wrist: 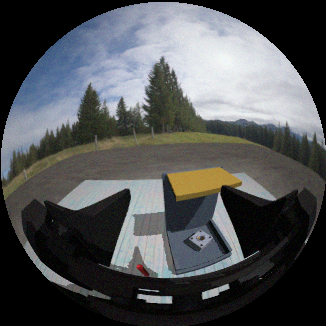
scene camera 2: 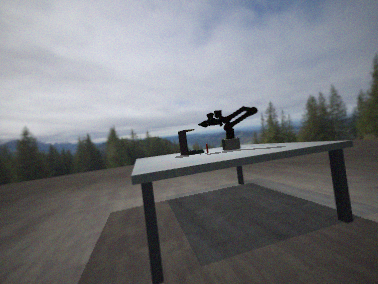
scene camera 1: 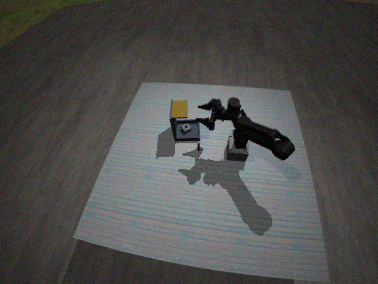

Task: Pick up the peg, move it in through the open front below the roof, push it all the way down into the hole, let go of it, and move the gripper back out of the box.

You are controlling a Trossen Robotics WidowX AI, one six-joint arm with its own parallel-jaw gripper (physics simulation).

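Places are measured from the arm's base along level axes (x ahead, y left, z up), in metres.
Pixels of known places: gripper, fingertip midpoint: (wrist: 176, 192) (scene camera 2: 199, 123) (scene camera 1: 196, 112); arm's base, origin of the base link: (scene camera 2: 230, 138) (scene camera 1: 240, 143).
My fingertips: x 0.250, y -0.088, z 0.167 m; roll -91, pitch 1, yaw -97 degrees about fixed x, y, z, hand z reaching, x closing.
Observation:
Ahead of a thing's pixels: the offset from my fingertips to its top centre. "spot": to the spot under its first point. Level surfaces: height alone.
The red peg {dx -0.006, dy +0.074, dz -0.186 m} (scene camera 1: 199, 146) (scene camera 2: 207, 148) (wrist: 143, 270) stands upright on the table, beside the box. The dark grey box {dx +0.074, dy -0.078, dz -0.042 m} (scene camera 1: 194, 137) (scene camera 2: 183, 143) (wrist: 176, 215) has a back wall, a low-rimmed floor and a yellow roof {spot: dx +0.104, dy -0.069, dz -0.042 m} (scene camera 1: 179, 109) (wrist: 205, 183). A light square plate with the hole {dx +0.082, dy -0.088, dz -0.225 m} (scene camera 1: 185, 128) (wrist: 201, 239) is on the box floor, turned at an angle. My gripper (scene camera 1: 200, 113) (scene camera 2: 201, 124) (wrist: 176, 192) is open and empty, held level above the table. It is in front of the box, at about roof height, with its fingers pointing toward the box.
The arm's base (scene camera 1: 237, 150) (scene camera 2: 231, 144) stands on the pale striped table {dz -0.267 m} (scene camera 1: 150, 210) (scene camera 2: 165, 170), on the other side of the peg from the box. Shadows of the arm and the box lie on the table. The roof overhangs part of the box floor.

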